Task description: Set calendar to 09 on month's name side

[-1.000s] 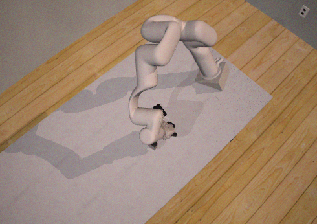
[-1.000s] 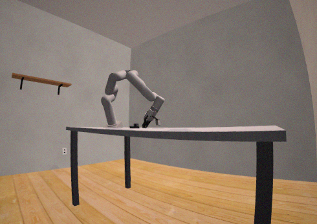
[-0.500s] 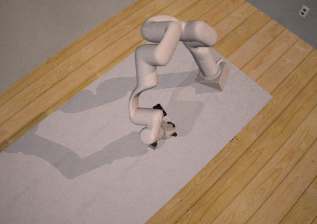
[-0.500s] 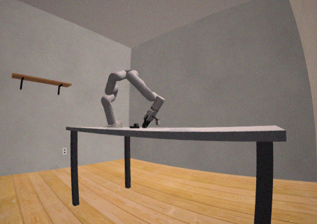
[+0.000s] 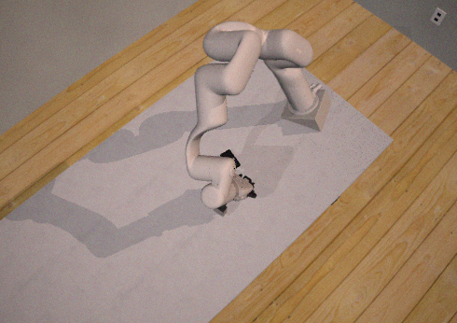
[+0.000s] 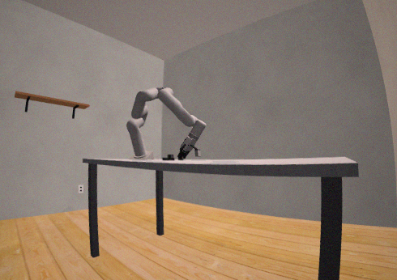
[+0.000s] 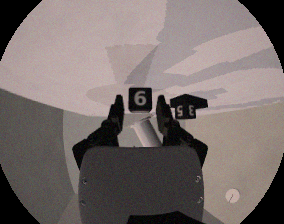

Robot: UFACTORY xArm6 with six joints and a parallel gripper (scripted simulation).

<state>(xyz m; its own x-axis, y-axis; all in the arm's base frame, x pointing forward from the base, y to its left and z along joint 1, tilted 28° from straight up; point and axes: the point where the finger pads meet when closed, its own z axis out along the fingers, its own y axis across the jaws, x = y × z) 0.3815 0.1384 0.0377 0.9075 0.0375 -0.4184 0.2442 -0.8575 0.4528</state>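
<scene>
My hand is 20 mm above the black date cube and 10 mm past it. From my hand the other things lie so: black cube (90 mm to the right, 20 mm behind, 10 mm below).
</scene>
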